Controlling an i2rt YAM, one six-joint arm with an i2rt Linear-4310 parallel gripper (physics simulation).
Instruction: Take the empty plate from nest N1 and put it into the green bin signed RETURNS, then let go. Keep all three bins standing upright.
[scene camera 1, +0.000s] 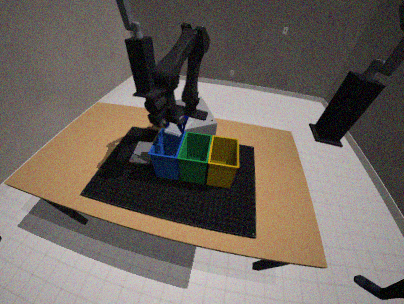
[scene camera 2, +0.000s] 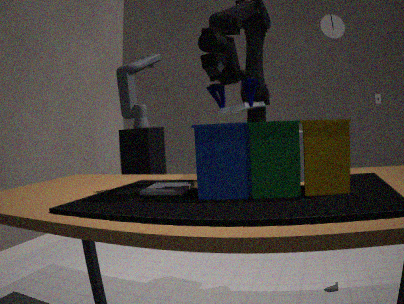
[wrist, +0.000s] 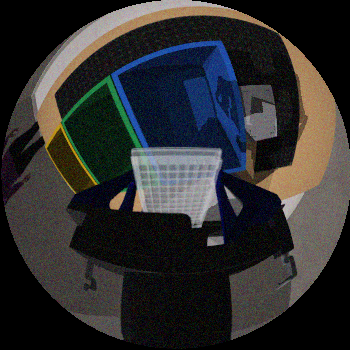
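Where they show: gripper, between the fingertips: (scene camera 1: 175, 130) (scene camera 2: 237, 109) (wrist: 175, 173); arm's base, origin of its link: (scene camera 1: 190, 112) (wrist: 196, 227).
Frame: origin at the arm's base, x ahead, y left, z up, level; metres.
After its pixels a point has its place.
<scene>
My gripper (scene camera 2: 236, 106) @(x 0.241, y 0.002, z 0.054 m) (wrist: 175, 173) @(x 0.241, y 0.002, z 0.054 m) is shut on the clear, gridded plate (scene camera 1: 173, 130) @(x 0.253, y -0.001, z 0.062 m) (scene camera 2: 238, 108) @(x 0.262, y 0.012, z 0.055 m) (wrist: 175, 187) @(x 0.232, y 0.003, z 0.065 m), a dark blue finger on each side. The plate is roughly level, above the bin rims. In the wrist view it overlaps the near rim of the blue bin and a corner of the green bin. The green bin (scene camera 1: 194, 171) @(x 0.357, y 0.132, z -0.065 m) (scene camera 2: 275, 160) @(x 0.358, y 0.121, z -0.075 m) (wrist: 97, 130) @(x 0.293, y 0.173, z -0.059 m) stands upright between the blue bin (scene camera 1: 166, 168) @(x 0.370, y -0.003, z -0.078 m) (scene camera 2: 222, 162) @(x 0.371, y -0.005, z -0.075 m) (wrist: 160, 110) @(x 0.283, y 0.039, z -0.110 m) and the yellow bin (scene camera 1: 220, 176) @(x 0.345, y 0.253, z -0.072 m) (scene camera 2: 327, 157) @(x 0.345, y 0.252, z -0.074 m) (wrist: 69, 155) @(x 0.270, y 0.304, z -0.041 m), both also upright. The RETURNS sign is not readable.
A grey nest block (scene camera 1: 141, 152) @(x 0.259, y -0.221, z -0.152 m) (scene camera 2: 167, 189) @(x 0.302, y -0.188, z -0.152 m) (wrist: 261, 112) @(x 0.251, y -0.216, z -0.152 m) lies on the black mat (scene camera 1: 200, 205) @(x 0.465, y 0.194, z -0.164 m) (scene camera 2: 150, 212) @(x 0.532, y -0.119, z -0.164 m) beside the blue bin. The arm's pale base (scene camera 1: 207, 125) @(x 0.059, y 0.120, z -0.023 m) stands behind the bins on the wooden table (scene camera 1: 292, 200) @(x 0.317, y 0.644, z -0.177 m) (scene camera 2: 30, 202) @(x 0.509, y -0.574, z -0.177 m).
</scene>
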